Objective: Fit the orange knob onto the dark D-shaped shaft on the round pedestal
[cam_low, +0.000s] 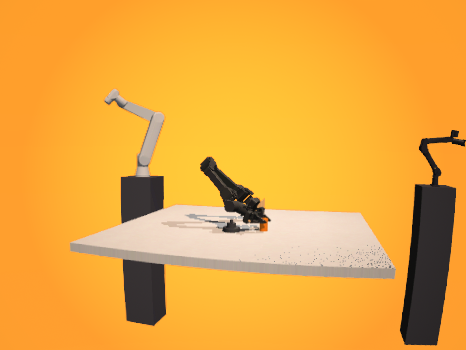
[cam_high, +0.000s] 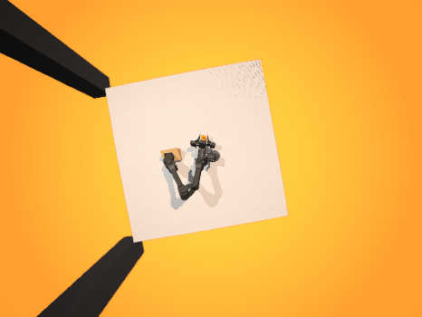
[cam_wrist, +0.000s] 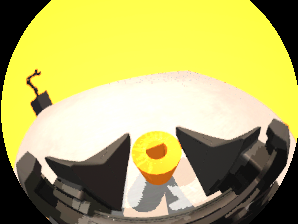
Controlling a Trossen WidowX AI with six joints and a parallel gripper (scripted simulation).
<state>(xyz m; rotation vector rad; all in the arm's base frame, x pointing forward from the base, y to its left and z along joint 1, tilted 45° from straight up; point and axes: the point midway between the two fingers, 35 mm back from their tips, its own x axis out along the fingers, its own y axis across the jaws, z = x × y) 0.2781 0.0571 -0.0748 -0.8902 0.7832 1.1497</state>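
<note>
Now: the orange knob 1 cm behind my gripper tip, 3 cm to the right of it and 2 cm below it. Also, from my gripper tip: round dark pedestal 6 cm ahead, 18 cm to the right, 2 cm below.
</note>
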